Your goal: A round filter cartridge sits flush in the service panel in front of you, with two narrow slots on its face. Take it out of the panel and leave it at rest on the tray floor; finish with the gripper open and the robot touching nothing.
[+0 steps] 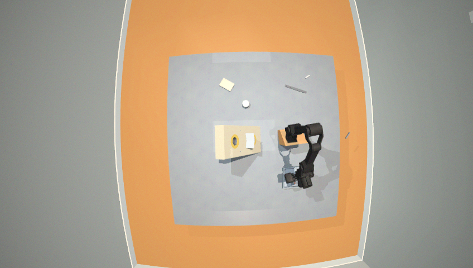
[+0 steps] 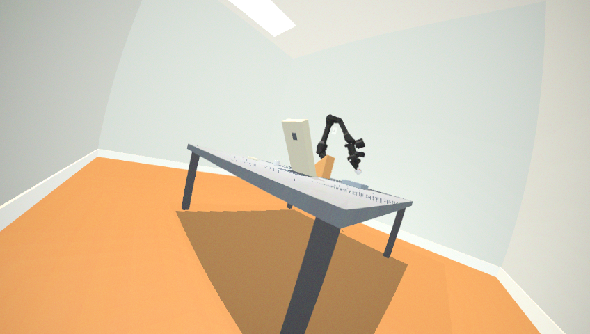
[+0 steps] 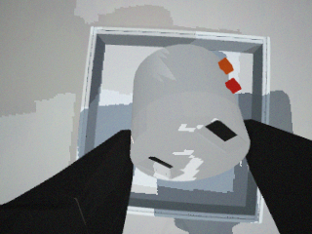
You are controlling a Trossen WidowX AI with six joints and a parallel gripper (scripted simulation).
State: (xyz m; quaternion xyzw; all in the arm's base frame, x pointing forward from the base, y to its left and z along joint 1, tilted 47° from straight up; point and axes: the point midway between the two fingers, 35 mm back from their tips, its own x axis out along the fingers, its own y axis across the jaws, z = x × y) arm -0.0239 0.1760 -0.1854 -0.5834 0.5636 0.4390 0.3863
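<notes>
My gripper tip is now 10 mm to the right of the square tray and 110 mm above it. The rest, counted from my gripper tip: round filter cartridge: right at my gripper tip; service panel: 350 mm ahead, 300 mm to the right, 50 mm above.
</notes>
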